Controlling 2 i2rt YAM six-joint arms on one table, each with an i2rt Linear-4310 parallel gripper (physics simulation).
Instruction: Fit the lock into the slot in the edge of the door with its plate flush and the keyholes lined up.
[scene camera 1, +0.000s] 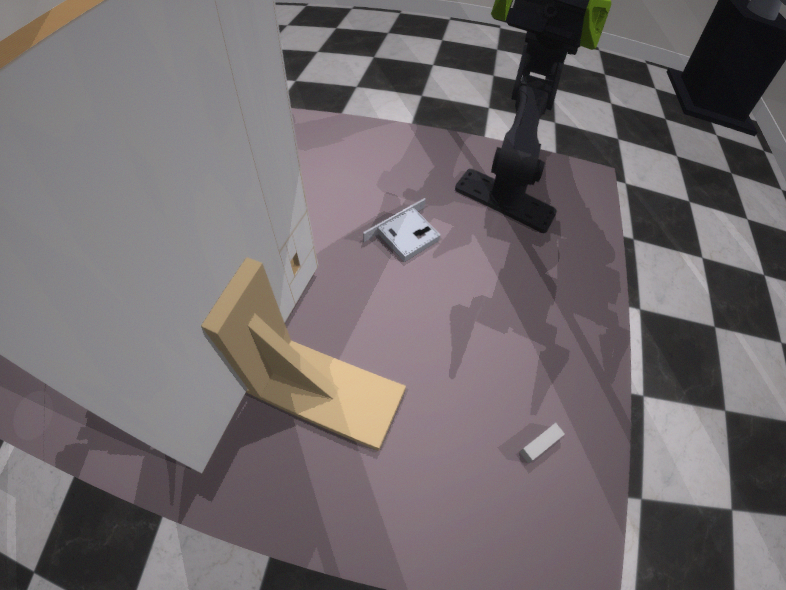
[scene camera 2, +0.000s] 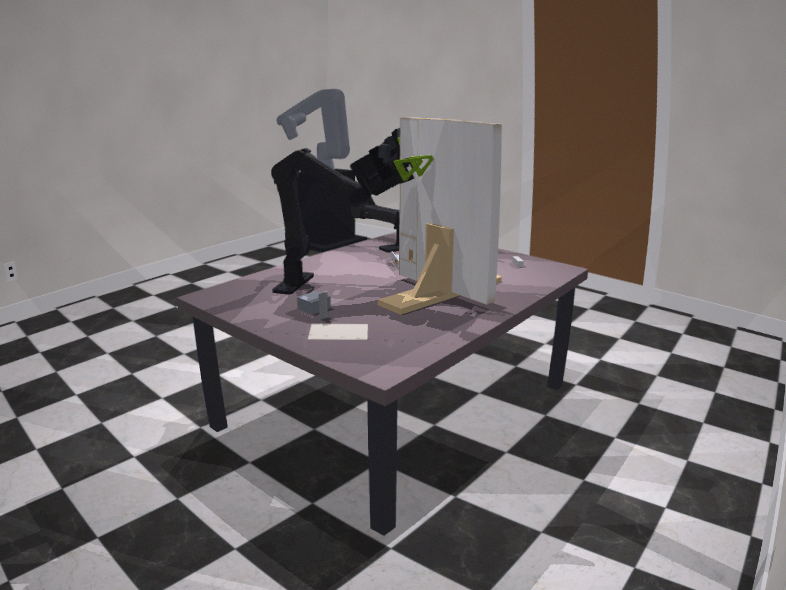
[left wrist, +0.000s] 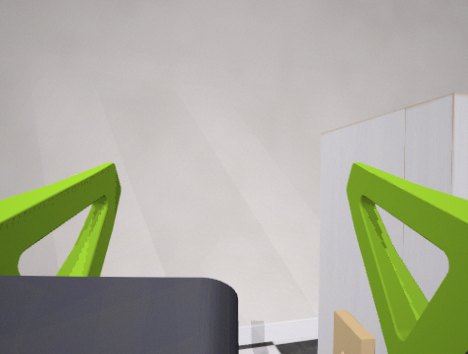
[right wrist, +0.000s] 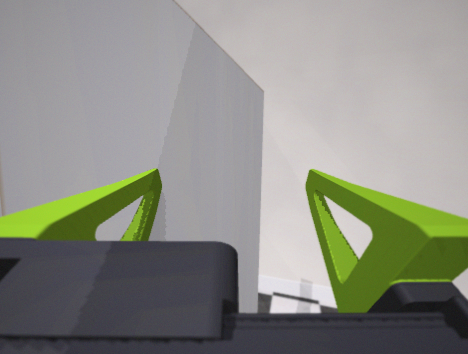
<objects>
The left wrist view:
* my left gripper: 233, 175
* door: 415, 143, touched by my right gripper
</objects>
